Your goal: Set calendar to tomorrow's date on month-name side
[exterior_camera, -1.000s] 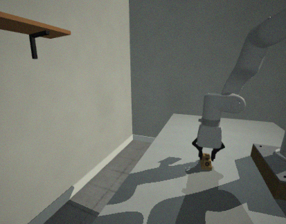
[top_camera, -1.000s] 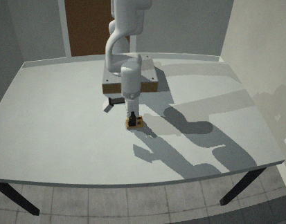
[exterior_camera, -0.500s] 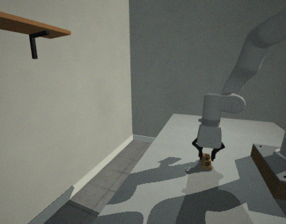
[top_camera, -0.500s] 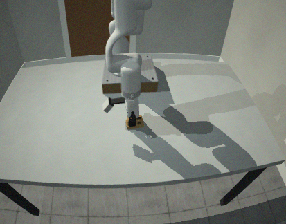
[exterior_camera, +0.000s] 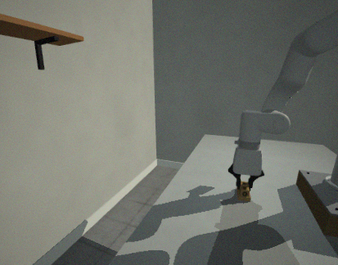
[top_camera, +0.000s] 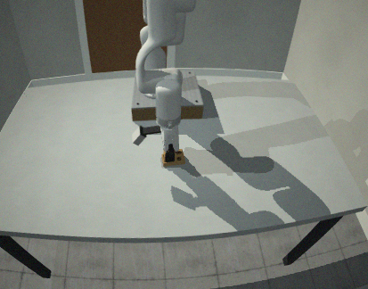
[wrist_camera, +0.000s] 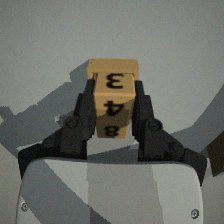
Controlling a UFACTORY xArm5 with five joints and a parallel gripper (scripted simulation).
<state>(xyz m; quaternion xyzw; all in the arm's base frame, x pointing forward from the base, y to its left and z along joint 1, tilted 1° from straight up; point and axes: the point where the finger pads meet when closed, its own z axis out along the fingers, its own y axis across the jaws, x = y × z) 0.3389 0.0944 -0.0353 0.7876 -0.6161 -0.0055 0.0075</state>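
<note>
Right now my hand is 2 cm to the right of the wooden calendar tray and 3 cm above it.
</note>
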